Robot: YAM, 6 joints.
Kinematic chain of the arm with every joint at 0, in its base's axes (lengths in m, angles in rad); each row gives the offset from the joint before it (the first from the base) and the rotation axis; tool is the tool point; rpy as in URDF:
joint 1: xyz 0 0 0.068 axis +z
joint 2: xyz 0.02 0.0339 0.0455 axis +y
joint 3: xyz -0.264 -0.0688 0 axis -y
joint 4: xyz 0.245 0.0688 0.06 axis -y
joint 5: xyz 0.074 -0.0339 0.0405 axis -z
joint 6: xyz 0.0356 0 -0.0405 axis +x
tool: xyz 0 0 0 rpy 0 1.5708 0
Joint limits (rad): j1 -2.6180..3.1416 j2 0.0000..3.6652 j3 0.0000..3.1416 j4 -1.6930..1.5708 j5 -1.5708..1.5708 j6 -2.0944..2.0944
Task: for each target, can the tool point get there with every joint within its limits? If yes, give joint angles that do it. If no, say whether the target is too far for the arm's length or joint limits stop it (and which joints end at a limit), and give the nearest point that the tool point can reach.
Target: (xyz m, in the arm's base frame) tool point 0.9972 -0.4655 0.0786
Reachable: no: too far | nearest point 0.5849 -0.2730 0.0933 | short by 0.455 m
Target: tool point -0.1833 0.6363 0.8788
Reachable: no: too far | nearest point -0.1169 0.4058 0.5929 | short by 0.373 m
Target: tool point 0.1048 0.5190 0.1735
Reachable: yes | joints 1.3870 2.3120 1.5959 0.5390 0.2310 -0.7660
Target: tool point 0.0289 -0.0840 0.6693
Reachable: yes | joints 1.8343 1.1585 2.8193 -0.8994 0.1709 0.1934
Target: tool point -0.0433 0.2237 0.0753
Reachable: yes | joints 1.9140 2.0298 0.8063 -1.0181 1.3186 -0.4390
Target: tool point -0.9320 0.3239 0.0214
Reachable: no: too far | nearest point -0.6074 0.2111 0.0541 | short by 0.345 m
